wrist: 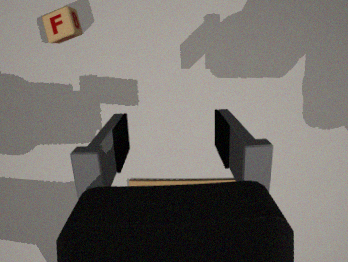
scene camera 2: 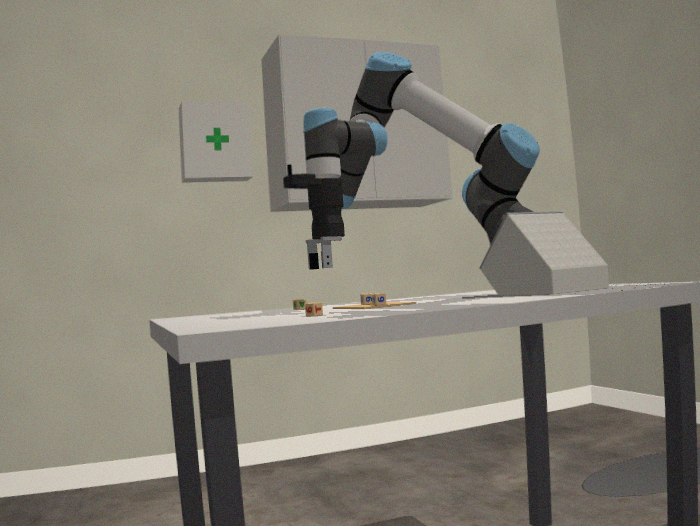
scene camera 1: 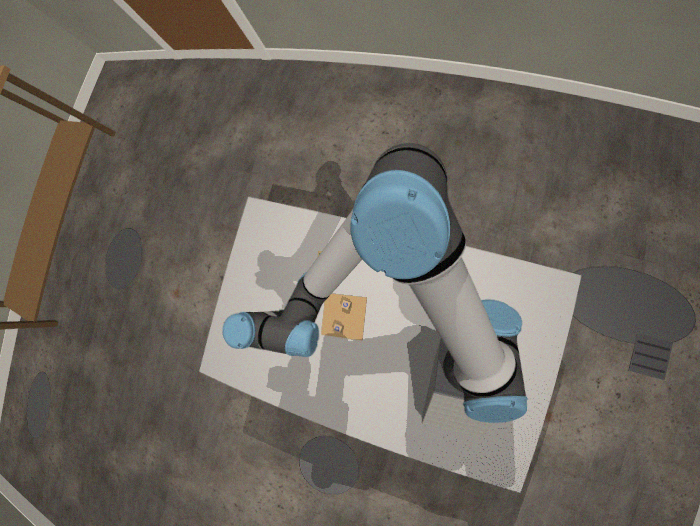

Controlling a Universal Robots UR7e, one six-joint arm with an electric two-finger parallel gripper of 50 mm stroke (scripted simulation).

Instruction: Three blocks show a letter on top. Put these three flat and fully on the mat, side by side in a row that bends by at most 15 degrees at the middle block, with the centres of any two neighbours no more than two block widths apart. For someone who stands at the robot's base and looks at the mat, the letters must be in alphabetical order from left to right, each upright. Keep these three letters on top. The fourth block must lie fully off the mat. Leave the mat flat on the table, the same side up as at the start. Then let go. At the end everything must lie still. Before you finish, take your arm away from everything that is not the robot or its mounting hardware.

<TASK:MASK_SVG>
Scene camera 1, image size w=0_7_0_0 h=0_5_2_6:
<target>tan mat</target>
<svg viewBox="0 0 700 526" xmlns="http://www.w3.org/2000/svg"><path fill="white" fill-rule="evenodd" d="M331 294L324 304L321 335L362 340L367 297ZM336 323L344 326L340 334L333 331L333 327ZM343 300L352 302L349 310L341 308Z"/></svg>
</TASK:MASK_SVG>
